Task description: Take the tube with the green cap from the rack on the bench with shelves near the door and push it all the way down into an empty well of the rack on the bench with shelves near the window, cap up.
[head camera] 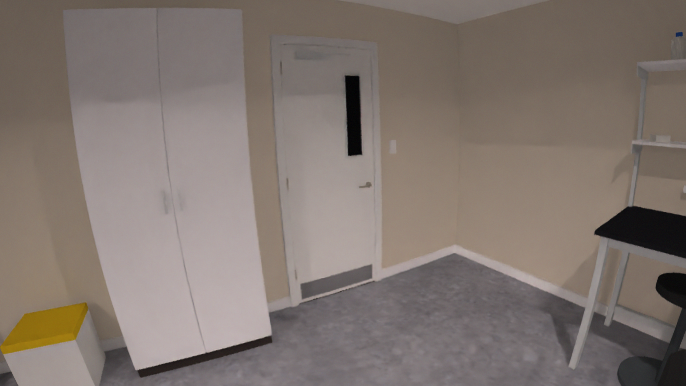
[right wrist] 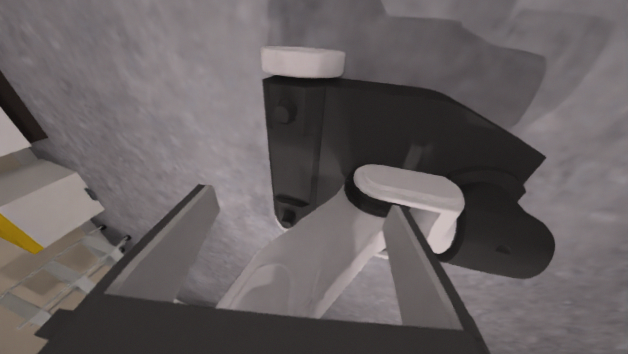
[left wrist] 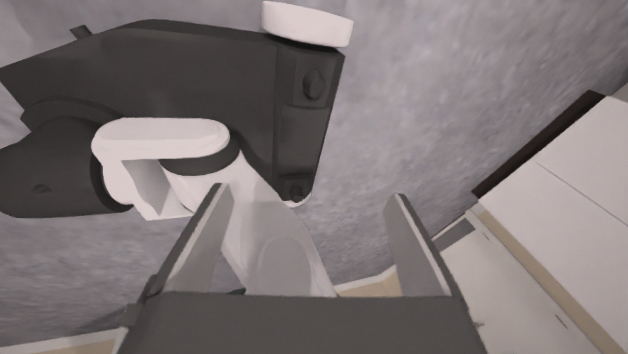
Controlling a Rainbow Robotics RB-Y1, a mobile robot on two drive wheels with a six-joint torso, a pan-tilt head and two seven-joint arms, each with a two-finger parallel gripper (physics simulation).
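Places are measured from the robot's base along level axes (x left, y back, z up), in metres.
Where they show: left gripper, fingertip midpoint: (left wrist: 311,198); right gripper, fingertip midpoint: (right wrist: 302,206).
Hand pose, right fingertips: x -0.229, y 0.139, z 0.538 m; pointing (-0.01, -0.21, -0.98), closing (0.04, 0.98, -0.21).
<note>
After its pixels a point has its place.
A bench with a black top (head camera: 645,227) @(y 0.014, x -2.152, z 0.914 m) and shelves (head camera: 662,144) @(y 0.021, x -2.332, z 1.363 m) above it stands at the right edge of the head view, to the right of the door (head camera: 325,210) @(y -1.975, x -1.328, z 0.770 m); part of it is cut off. The green-capped tube and both racks do not show in any view. My left gripper (left wrist: 311,198) @(y 0.095, x 0.210, z 0.544 m) is open and empty, with the robot's own base and the floor behind its fingers. My right gripper (right wrist: 302,206) @(y 0.139, x -0.229, z 0.538 m) is open and empty, also over the base and floor. Neither gripper is near a bench.
A tall white cabinet (head camera: 210,200) @(y -1.639, x -0.381, z 1.083 m) (left wrist: 575,165) @(y -1.672, x -0.075, z 0.287 m) stands left of the door. A white bin with a yellow lid (head camera: 47,325) @(y -1.911, x 0.716, z 0.451 m) is at the lower left. A black stool (head camera: 675,287) @(y 0.227, x -2.051, z 0.660 m) stands by the bench. A wheeled cart (right wrist: 62,273) @(y -1.878, x 1.276, z 0.443 m) shows in the right wrist view.
</note>
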